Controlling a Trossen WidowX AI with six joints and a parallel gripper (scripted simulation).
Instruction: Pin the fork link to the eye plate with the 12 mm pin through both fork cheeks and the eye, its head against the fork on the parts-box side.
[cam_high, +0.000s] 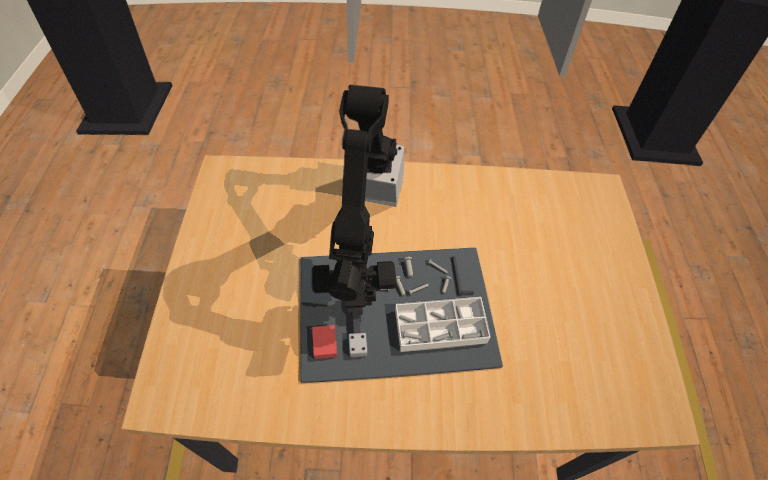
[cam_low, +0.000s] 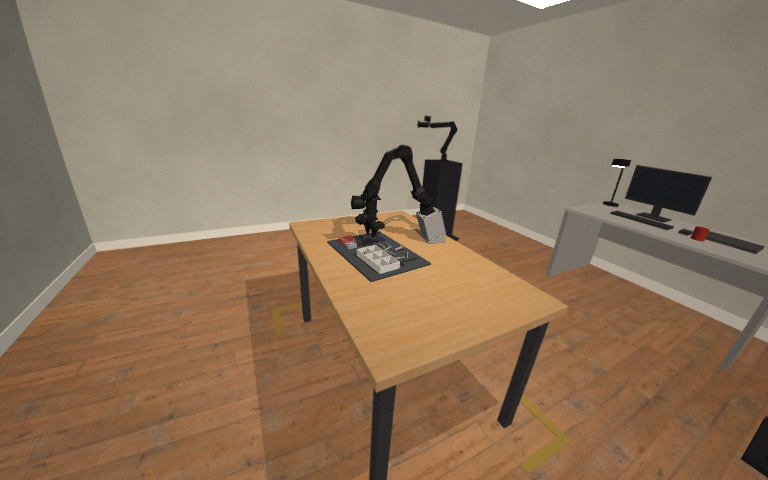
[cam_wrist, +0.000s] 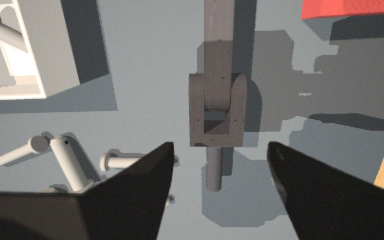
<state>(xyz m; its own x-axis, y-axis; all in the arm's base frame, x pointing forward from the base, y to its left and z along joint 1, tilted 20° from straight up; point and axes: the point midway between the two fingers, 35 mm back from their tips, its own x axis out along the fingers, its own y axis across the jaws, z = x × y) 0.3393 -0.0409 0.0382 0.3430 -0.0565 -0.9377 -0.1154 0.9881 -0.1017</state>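
The pale pin lies 50 mm behind my hand, 110 mm to the left of it and 70 mm below it. The rest, counted from my hand: dark eye plate bar 40 mm ahead, 10 mm to the left, 70 mm below; then light grey block 120 mm ahead, 10 mm to the left, 60 mm below; then red block 110 mm ahead, 60 mm to the right, 70 mm below.
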